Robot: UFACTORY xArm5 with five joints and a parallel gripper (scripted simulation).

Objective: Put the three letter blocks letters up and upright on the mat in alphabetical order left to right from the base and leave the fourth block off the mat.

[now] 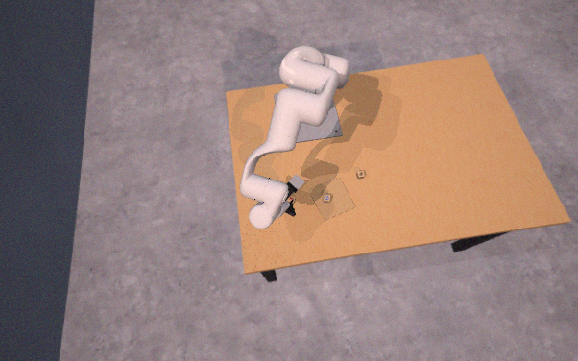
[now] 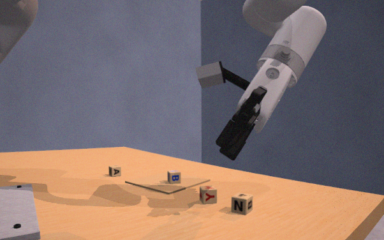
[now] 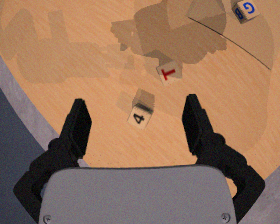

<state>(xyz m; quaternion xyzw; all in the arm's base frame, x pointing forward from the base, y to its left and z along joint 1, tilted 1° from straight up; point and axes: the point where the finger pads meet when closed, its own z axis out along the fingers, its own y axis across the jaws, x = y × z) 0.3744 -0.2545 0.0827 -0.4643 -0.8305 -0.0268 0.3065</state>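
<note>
My hand is 4 cm short of the blue-lettered block, 18 cm to the right of it and 8 cm above it. The rest, counted from my hand: black-lettered block (3 cm to the right, 8 cm below); then thin tan mat (4 cm ahead, 20 cm to the left, 9 cm below); then red-lettered block (4 cm to the left, 8 cm below).
</note>
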